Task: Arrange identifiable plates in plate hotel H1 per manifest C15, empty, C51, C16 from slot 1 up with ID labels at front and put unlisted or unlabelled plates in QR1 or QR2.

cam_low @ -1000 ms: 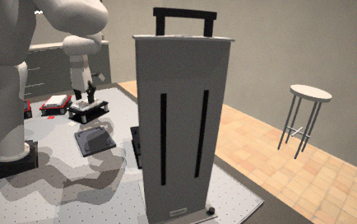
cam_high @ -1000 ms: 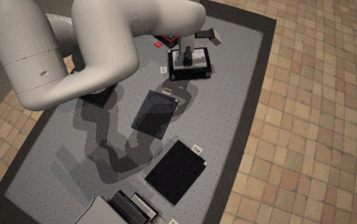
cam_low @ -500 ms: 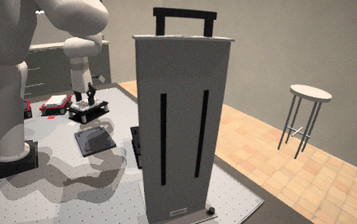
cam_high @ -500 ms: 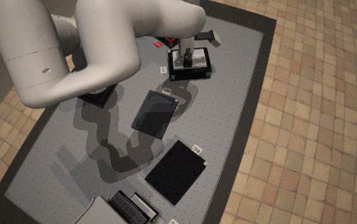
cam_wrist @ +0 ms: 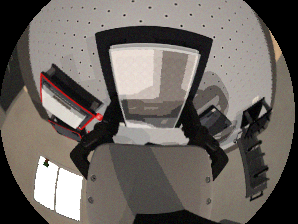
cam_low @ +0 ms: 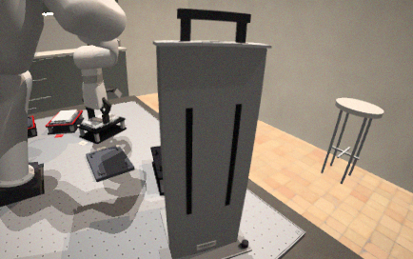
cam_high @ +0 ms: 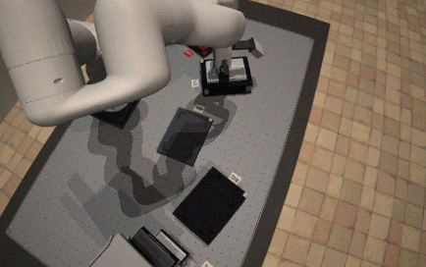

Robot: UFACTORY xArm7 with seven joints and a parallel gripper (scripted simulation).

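My gripper is now 1 cm short of the white plate and 1 cm above it. Round my hand: H1 deck label (57 cm to the right, 14 cm ahead, 7 cm below); tall grey tower (66 cm to the right, 13 cm above).
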